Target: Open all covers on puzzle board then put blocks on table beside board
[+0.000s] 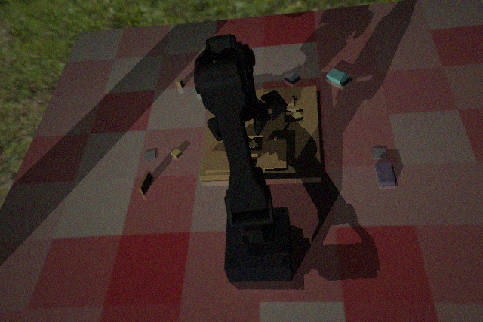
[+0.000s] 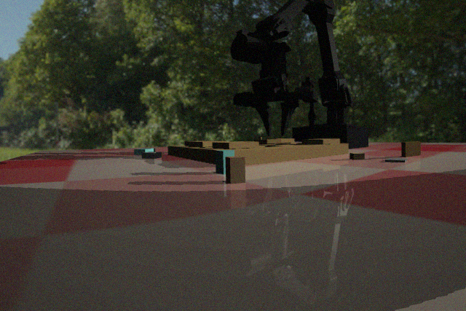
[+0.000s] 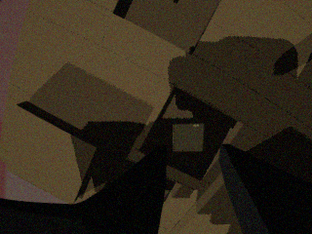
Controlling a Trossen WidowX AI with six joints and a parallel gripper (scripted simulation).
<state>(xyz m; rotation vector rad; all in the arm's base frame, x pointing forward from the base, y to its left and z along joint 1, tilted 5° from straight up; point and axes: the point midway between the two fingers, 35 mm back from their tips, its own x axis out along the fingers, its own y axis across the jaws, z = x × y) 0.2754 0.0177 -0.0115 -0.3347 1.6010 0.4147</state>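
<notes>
Right now my gripper tip is 4 cm short of the tan puzzle board and 2 cm above it. Also, from my gripper tip: brown slab 9 cm behind, 27 cm to the left, 3 cm below; teal cube 24 cm ahead, 16 cm to the left, 3 cm below; purple block 11 cm behind, 31 cm to the right, 3 cm below.
</notes>
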